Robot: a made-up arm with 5 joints.
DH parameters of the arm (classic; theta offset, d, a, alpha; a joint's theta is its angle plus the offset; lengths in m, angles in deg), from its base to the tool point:
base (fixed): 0 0.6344 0.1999 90
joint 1: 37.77 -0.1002 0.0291 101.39
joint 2: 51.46 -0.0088 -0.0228 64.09
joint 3: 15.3 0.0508 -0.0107 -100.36
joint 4: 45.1 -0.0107 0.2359 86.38
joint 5: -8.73 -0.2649 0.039 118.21
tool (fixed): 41.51 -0.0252 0 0
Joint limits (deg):
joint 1: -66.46..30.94
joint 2: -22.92..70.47
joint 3: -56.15..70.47
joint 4: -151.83..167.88
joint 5: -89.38..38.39
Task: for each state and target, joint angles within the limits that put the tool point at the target. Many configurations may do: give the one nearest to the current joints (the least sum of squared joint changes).
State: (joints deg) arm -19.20 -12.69 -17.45 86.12 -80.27
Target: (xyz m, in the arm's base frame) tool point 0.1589 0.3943 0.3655
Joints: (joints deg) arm 0.33 -20.33 -51.55 113.96 -64.72
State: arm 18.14 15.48 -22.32 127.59 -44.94
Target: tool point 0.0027 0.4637 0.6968
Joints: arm 27.40 2.44 9.94 101.92 -42.90
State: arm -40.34 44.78 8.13 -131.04 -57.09
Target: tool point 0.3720 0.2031 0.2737
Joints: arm -56.52 2.71 39.08 -138.64 -62.15
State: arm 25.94 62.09 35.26 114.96 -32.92
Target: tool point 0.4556 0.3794 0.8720
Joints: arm -12.75 57.89 0.48 107.64 -32.70
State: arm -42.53 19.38 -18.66 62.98 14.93
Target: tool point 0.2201 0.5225 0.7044
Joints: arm -29.82 11.66 -4.29 113.62 -6.22
